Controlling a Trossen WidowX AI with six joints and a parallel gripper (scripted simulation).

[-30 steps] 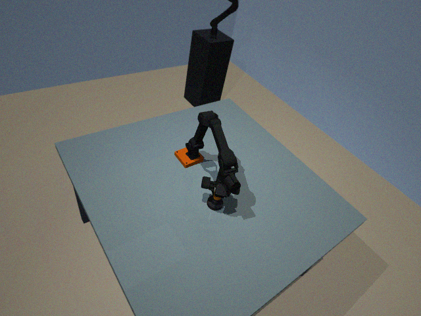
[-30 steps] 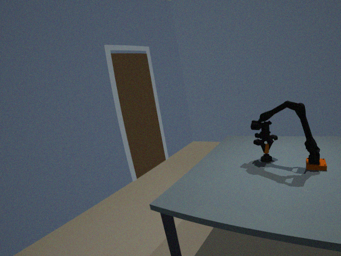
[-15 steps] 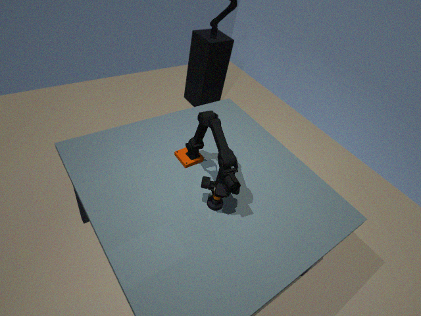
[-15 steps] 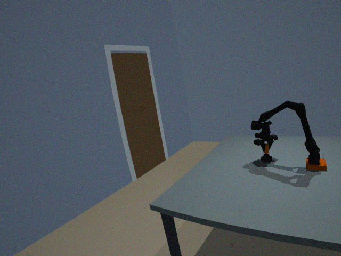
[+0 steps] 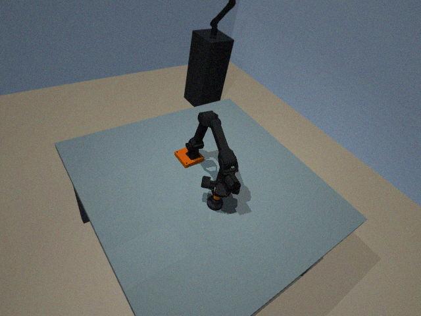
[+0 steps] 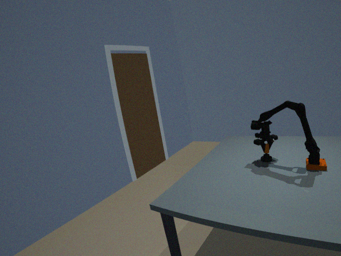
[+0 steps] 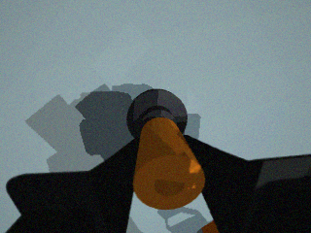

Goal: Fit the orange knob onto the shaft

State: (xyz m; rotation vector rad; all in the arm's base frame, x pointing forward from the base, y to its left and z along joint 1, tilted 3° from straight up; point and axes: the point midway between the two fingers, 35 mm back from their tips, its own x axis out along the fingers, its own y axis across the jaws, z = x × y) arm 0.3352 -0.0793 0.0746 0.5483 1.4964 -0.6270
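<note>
Right now the orange knob is 20 mm above my gripper tip. The rest, counted from my gripper tip: dark round pedestal 40 mm below.
</note>
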